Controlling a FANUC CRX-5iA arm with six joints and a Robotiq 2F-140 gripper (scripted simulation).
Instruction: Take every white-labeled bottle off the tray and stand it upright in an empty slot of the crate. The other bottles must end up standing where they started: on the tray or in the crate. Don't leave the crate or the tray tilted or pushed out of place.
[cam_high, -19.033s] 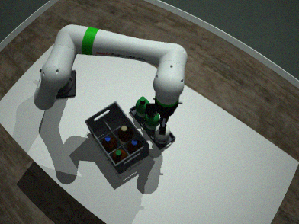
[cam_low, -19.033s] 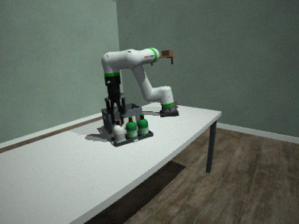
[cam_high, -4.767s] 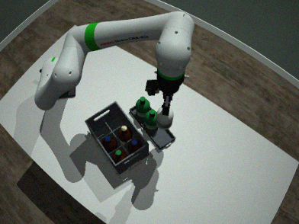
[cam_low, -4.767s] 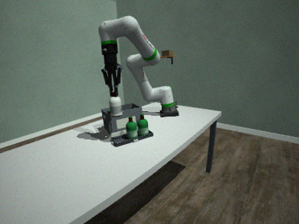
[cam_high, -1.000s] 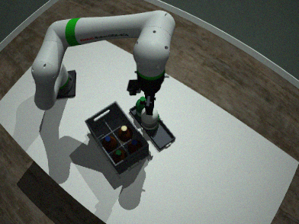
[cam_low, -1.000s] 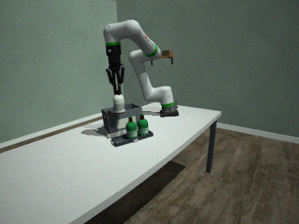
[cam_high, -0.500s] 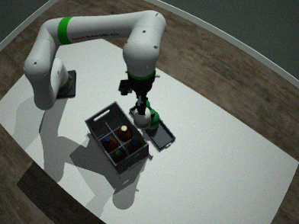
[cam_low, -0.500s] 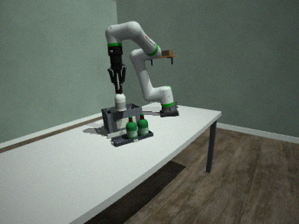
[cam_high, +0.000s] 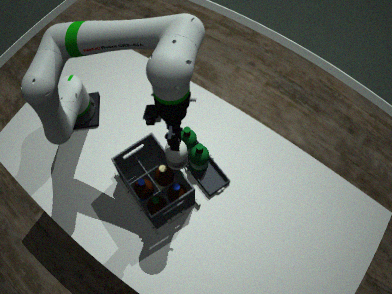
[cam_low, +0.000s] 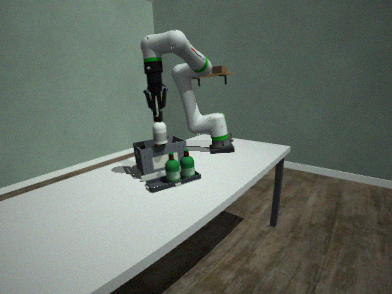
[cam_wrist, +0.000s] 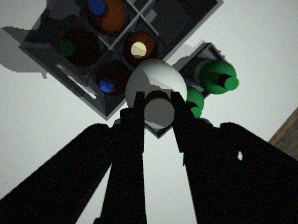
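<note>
Now: hand 80 mm above the white-labeled bottle. From my hand the other things lie so: dark tray 330 mm below, 100 mm to the left, 30 mm ahead; dark crate 260 mm below, 90 mm to the right, 60 mm behind.
</note>
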